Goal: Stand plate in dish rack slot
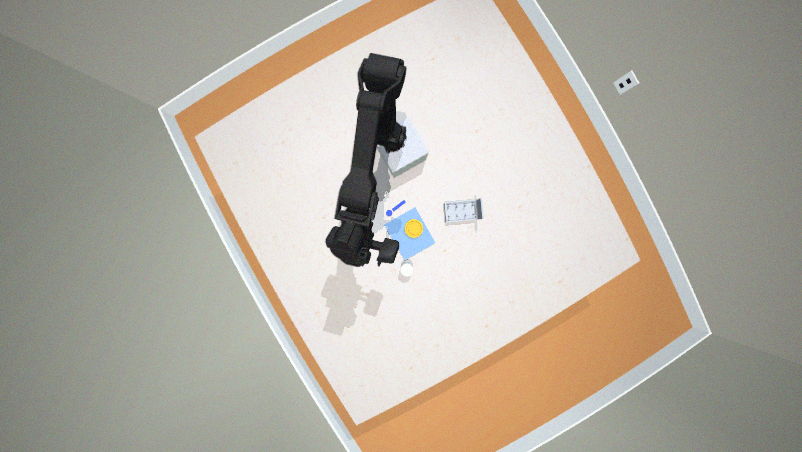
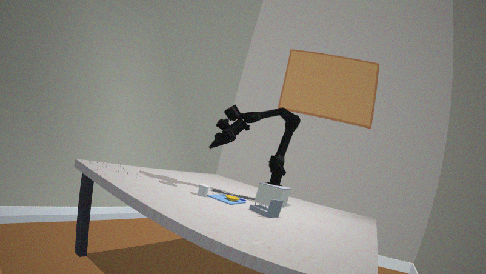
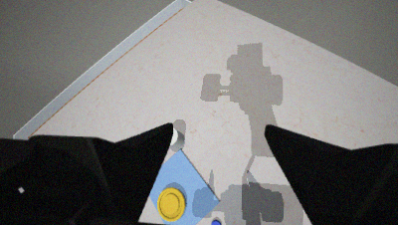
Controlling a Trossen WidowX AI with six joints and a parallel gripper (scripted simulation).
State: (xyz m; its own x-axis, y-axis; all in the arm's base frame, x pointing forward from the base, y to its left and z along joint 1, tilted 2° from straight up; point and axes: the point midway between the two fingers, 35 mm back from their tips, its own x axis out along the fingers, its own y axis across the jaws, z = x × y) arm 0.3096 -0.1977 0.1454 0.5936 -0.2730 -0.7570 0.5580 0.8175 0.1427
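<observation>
The yellow plate lies 21 cm below my gripper tip, 17 cm to the left of it and 3 cm behind it. Round my gripper tip: blue spoon 22 cm below, 13 cm to the left, 12 cm behind; white cup 20 cm below, 9 cm to the left, 9 cm ahead; blue mat 22 cm below, 15 cm to the left, 2 cm behind.
</observation>
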